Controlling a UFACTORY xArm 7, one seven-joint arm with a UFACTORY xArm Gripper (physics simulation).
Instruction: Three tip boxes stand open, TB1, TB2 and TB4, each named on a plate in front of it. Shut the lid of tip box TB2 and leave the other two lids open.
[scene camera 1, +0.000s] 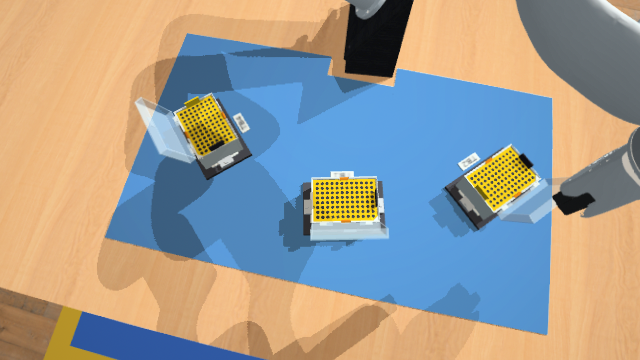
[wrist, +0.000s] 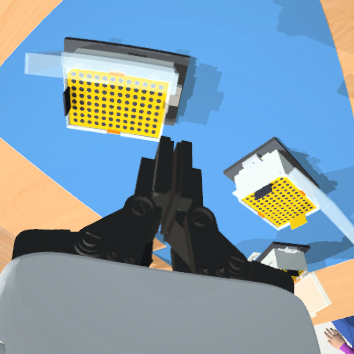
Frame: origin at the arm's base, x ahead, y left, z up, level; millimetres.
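Seen in the pictures: gripper, fingertip midpoint: (scene camera 1: 562, 203) (wrist: 168, 158).
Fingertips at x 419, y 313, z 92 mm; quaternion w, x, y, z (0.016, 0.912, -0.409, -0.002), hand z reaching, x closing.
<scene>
Offsets run from my fingertips to a thing's middle. "*": to the spot under its first point. Level surfaces: height alone.
Tip box TB2 {98 mm back, 16 mm right, 164 mm down} (scene camera 1: 501, 179) (wrist: 116, 105) stands open at the right of the mat, its yellow rack showing. Its clear lid {51 mm back, 31 mm left, 123 mm down} (scene camera 1: 527, 204) (wrist: 45, 64) leans out from the box's hinge side. My gripper (scene camera 1: 556, 198) (wrist: 168, 158) is shut and empty. In the scene view it is just right of TB2's lid; whether it touches the lid cannot be told. TB1 {3 mm ahead, 296 mm right, 164 mm down} (scene camera 1: 345, 200) (wrist: 281, 202) stands open at the middle, its clear lid {68 mm ahead, 281 mm right, 123 mm down} (scene camera 1: 348, 231) (wrist: 320, 200) tipped back. TB4 (scene camera 1: 205, 125) (wrist: 285, 257) stands open at the left, its lid {* 44 mm back, 645 mm right, 131 mm down} (scene camera 1: 164, 132) (wrist: 312, 294) tipped outward.
The boxes stand apart on a blue mat {228 mm down} (scene camera 1: 410, 280) (wrist: 240, 60) on a wooden table {231 mm down} (scene camera 1: 60, 200). Name plates for TB2 {* 145 mm back, 65 mm right, 226 mm down} (scene camera 1: 468, 161), TB1 {* 65 mm back, 311 mm right, 226 mm down} (scene camera 1: 342, 174) and TB4 {* 137 mm back, 542 mm right, 226 mm down} (scene camera 1: 241, 122) lie beside the boxes. A black block (scene camera 1: 375, 45) is at the mat's top notch. The arm covers the upper right.
</scene>
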